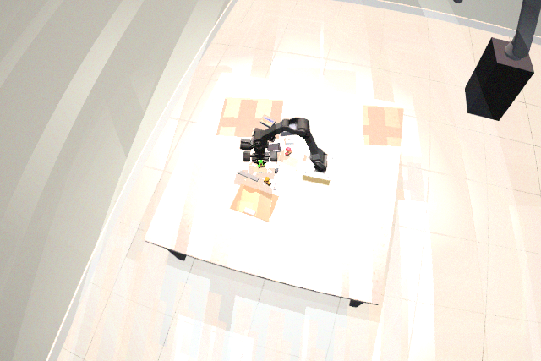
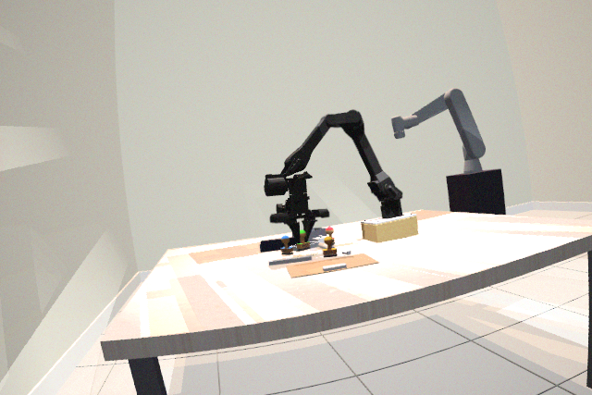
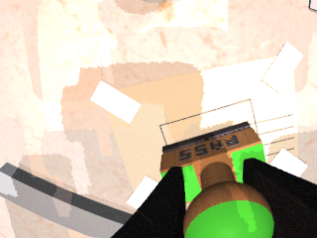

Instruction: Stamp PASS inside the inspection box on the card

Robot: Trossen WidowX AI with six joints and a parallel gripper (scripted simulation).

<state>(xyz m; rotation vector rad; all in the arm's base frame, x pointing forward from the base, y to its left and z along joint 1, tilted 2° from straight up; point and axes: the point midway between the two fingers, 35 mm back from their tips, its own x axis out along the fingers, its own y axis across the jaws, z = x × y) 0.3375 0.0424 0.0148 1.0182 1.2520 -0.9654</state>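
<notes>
The white card is 50 mm below my gripper tip. Also, from my gripper tip: green-knobbed stamp (right at my gripper tip); then grey ruler-like bar (60 mm ahead, 70 mm to the left, 40 mm below); then blue-knobbed stamp (40 mm ahead, 90 mm to the right, 20 mm below).
</notes>
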